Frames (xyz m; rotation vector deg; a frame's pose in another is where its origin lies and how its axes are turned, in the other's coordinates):
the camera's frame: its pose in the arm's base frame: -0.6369 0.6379 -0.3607 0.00 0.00 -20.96
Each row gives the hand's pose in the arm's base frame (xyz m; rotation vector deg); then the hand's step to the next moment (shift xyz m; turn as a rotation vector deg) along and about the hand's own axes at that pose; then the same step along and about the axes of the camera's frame.
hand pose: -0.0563 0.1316 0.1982 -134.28 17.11 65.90
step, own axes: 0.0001 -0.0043 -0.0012 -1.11 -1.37 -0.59
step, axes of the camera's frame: 0.0014 0.0037 0.0020 -0.04 0.86 1.65
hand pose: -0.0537 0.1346 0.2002 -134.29 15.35 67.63
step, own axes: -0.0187 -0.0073 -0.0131 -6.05 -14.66 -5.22
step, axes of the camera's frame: 0.0011 -0.0010 0.0239 1.82 10.97 12.46
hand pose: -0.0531 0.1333 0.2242 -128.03 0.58 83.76
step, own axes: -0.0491 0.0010 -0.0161 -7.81 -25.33 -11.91
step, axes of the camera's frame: -0.0003 -0.0204 0.0475 6.72 19.82 20.17
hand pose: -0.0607 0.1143 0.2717 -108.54 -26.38 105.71
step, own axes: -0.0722 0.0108 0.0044 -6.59 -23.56 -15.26
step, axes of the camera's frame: 0.0088 -0.0472 0.0552 10.17 19.92 18.19
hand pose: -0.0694 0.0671 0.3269 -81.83 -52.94 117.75
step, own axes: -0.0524 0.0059 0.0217 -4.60 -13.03 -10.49
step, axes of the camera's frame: 0.0146 -0.0440 0.0332 7.78 11.70 10.18
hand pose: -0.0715 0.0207 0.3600 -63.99 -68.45 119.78
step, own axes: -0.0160 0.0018 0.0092 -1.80 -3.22 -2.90
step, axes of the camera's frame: 0.0070 -0.0153 0.0077 2.62 2.80 2.70
